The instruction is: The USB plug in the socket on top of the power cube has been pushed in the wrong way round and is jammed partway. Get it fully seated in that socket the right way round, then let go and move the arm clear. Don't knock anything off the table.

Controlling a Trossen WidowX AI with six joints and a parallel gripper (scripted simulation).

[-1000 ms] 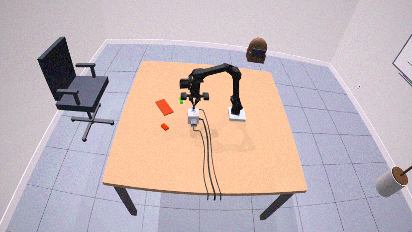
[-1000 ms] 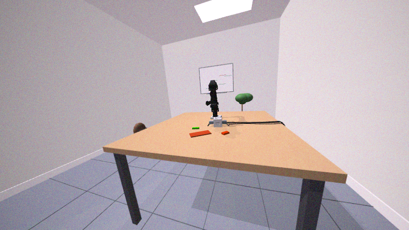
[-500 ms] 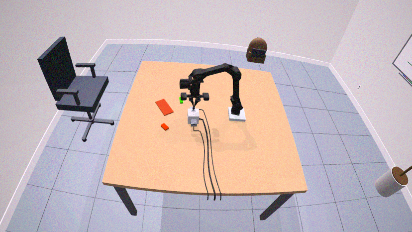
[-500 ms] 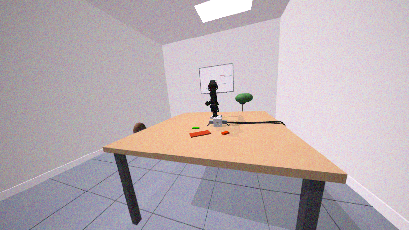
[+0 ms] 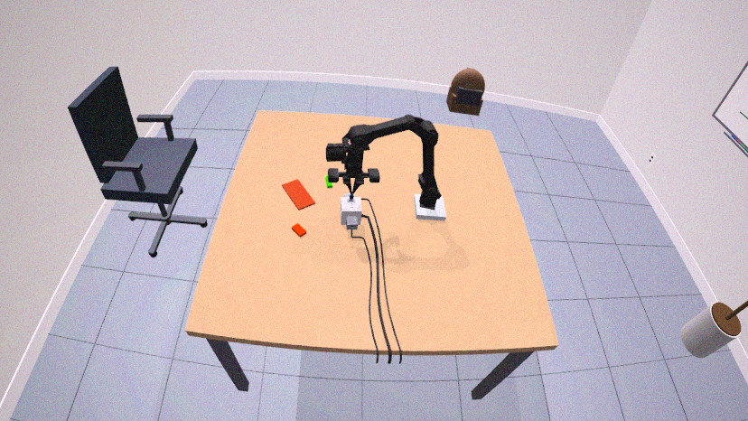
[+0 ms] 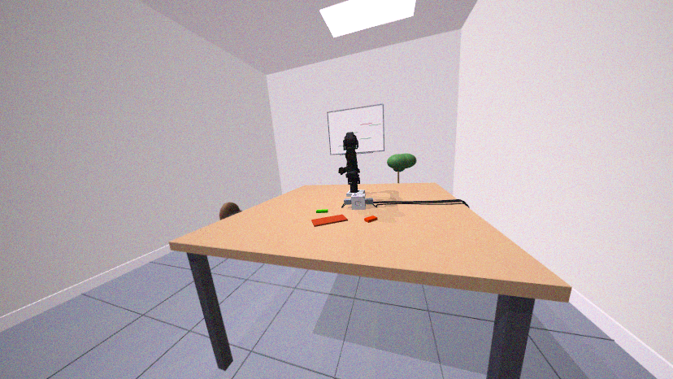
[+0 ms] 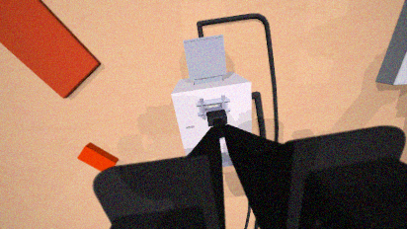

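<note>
My gripper tip is 2 cm above the black USB plug. Round my gripper tip: green block (13 cm ahead, 16 cm to the right, 11 cm below); then small orange block (17 cm ahead, 14 cm to the left, 11 cm below); then long orange slab (23 cm ahead, 5 cm to the right, 12 cm below).
</note>
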